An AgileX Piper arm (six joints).
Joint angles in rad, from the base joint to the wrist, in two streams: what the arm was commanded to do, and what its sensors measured. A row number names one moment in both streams.
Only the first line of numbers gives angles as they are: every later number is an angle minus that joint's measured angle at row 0.
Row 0, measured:
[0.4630 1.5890 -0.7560 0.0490 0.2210 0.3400]
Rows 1 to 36, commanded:
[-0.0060 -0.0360 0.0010 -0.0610 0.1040 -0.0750]
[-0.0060 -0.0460 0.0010 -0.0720 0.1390 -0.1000]
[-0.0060 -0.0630 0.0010 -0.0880 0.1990 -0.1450]
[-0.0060 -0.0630 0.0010 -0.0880 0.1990 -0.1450]
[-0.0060 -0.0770 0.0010 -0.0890 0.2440 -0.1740]
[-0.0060 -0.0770 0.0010 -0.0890 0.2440 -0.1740]
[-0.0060 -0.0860 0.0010 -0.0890 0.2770 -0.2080]
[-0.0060 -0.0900 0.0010 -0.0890 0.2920 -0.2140]
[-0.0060 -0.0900 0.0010 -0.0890 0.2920 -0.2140]
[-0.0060 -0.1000 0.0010 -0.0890 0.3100 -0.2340]
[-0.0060 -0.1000 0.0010 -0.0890 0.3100 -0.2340]
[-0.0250 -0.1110 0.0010 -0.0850 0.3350 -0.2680]
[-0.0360 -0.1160 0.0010 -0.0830 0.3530 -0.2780]
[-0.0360 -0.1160 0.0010 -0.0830 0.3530 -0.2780]
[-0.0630 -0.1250 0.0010 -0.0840 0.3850 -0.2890]
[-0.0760 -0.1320 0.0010 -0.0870 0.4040 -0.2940]
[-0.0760 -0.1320 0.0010 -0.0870 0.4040 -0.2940]
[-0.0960 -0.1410 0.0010 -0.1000 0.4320 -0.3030]
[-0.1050 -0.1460 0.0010 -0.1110 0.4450 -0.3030]
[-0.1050 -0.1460 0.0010 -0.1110 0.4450 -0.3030]
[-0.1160 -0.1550 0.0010 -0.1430 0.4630 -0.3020]
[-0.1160 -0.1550 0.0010 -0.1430 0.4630 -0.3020]
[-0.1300 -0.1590 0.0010 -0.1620 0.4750 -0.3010]
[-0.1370 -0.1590 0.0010 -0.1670 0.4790 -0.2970]
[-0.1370 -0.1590 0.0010 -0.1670 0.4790 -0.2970]
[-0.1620 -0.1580 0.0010 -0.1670 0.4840 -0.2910]
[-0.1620 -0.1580 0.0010 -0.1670 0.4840 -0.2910]
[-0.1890 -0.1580 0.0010 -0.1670 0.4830 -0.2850]
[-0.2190 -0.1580 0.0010 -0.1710 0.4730 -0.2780]
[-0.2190 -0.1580 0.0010 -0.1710 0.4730 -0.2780]
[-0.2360 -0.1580 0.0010 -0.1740 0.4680 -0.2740]
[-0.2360 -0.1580 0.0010 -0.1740 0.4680 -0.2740]
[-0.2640 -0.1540 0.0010 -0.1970 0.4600 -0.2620]
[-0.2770 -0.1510 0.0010 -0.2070 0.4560 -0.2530]
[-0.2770 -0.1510 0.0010 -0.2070 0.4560 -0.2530]
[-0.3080 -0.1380 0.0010 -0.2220 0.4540 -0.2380]
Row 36, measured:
[-0.2710 -0.1500 0.0000 -0.1930 0.4590 -0.2630]
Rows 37 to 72, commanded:
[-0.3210 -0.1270 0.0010 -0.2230 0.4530 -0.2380]
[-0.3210 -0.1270 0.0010 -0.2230 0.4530 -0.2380]
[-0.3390 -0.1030 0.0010 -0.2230 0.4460 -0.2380]
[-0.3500 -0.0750 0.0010 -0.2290 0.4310 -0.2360]
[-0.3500 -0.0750 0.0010 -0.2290 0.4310 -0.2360]
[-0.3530 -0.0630 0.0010 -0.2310 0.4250 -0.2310]
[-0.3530 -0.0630 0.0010 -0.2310 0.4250 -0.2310]
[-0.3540 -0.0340 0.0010 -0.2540 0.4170 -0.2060]
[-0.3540 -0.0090 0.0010 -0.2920 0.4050 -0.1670]
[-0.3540 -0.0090 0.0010 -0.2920 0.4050 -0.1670]
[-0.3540 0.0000 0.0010 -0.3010 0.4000 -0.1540]
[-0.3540 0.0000 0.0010 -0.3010 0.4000 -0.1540]
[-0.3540 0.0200 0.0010 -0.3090 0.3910 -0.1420]
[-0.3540 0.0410 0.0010 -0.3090 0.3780 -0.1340]
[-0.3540 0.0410 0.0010 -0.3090 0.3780 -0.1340]
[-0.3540 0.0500 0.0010 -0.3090 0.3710 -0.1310]
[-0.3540 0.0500 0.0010 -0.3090 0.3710 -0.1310]
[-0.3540 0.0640 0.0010 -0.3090 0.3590 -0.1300]
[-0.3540 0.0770 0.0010 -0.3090 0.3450 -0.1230]
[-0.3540 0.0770 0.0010 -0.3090 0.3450 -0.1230]
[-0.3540 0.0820 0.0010 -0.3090 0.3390 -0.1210]
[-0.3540 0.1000 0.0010 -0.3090 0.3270 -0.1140]
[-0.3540 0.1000 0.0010 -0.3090 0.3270 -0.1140]
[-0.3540 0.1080 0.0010 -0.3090 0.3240 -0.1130]
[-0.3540 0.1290 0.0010 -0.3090 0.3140 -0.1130]
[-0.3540 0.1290 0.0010 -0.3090 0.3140 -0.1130]
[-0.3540 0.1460 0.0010 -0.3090 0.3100 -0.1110]
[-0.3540 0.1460 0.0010 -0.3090 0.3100 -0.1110]
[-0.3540 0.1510 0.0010 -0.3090 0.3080 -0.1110]
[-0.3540 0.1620 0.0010 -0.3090 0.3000 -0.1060]
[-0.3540 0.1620 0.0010 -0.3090 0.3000 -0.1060]
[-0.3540 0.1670 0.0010 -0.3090 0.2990 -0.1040]
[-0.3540 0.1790 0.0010 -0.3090 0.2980 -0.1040]
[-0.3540 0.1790 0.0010 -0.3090 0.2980 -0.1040]
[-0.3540 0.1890 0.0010 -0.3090 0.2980 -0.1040]
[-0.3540 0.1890 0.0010 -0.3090 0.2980 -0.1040]
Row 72, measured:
[-0.3490 0.1730 -0.0010 -0.3040 0.2980 -0.1090]
